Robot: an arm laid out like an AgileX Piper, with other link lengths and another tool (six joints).
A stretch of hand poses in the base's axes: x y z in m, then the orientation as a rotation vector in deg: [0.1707, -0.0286, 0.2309, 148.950, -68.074, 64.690]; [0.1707, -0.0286, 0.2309, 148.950, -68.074, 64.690]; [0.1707, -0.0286, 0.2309, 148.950, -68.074, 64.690]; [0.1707, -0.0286, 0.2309, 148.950, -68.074, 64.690]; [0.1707, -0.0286, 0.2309, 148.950, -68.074, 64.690]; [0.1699, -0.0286, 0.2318, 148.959, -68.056, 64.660]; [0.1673, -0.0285, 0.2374, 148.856, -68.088, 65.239]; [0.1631, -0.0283, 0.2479, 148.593, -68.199, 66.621]
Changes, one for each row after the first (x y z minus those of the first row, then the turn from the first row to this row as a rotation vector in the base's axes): [0.0000, 0.0000, 0.0000, 0.000, 0.000, 0.000]; [0.0000, 0.0000, 0.0000, 0.000, 0.000, 0.000]; [0.0000, 0.0000, 0.0000, 0.000, 0.000, 0.000]; [0.0000, 0.0000, 0.0000, 0.000, 0.000, 0.000]; [-0.0008, 0.0000, 0.0009, -0.005, 0.023, 0.008]; [-0.0034, 0.0001, 0.0065, -0.030, -0.373, 0.027]; [-0.0076, 0.0003, 0.0170, -0.077, -1.323, 0.052]
